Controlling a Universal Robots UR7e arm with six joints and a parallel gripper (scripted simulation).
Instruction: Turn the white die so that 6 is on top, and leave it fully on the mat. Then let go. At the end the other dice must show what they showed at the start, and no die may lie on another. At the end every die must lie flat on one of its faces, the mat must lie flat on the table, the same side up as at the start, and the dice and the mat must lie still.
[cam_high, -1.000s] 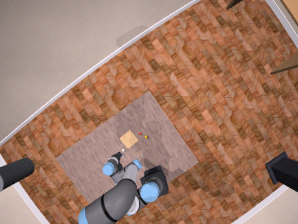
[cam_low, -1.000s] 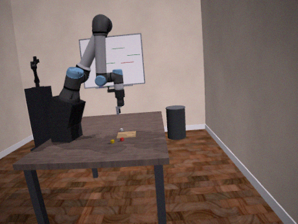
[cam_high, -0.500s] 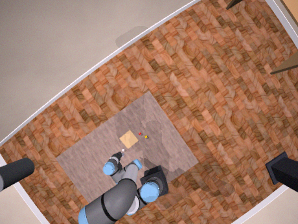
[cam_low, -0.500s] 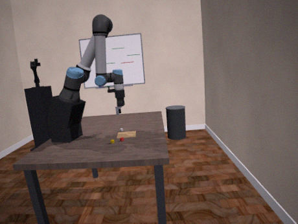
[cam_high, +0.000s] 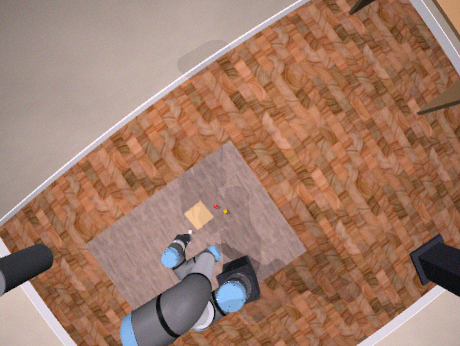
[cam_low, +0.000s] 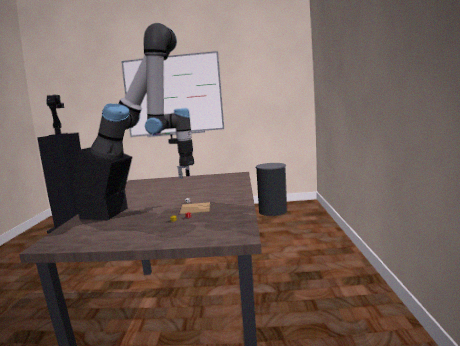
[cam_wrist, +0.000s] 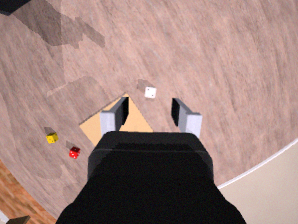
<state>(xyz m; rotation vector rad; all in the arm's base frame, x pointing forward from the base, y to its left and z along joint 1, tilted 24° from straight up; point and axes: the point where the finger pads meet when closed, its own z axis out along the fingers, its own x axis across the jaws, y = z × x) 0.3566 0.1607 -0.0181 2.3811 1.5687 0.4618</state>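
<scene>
The white die is 14 cm below my hand. Also, from my hand: yellow die (27 cm to the right, 14 cm below, 1 cm ahead); then red die (23 cm to the right, 14 cm below, 7 cm ahead); then tan mat (15 cm below, 10 cm to the right, 7 cm ahead).
</scene>
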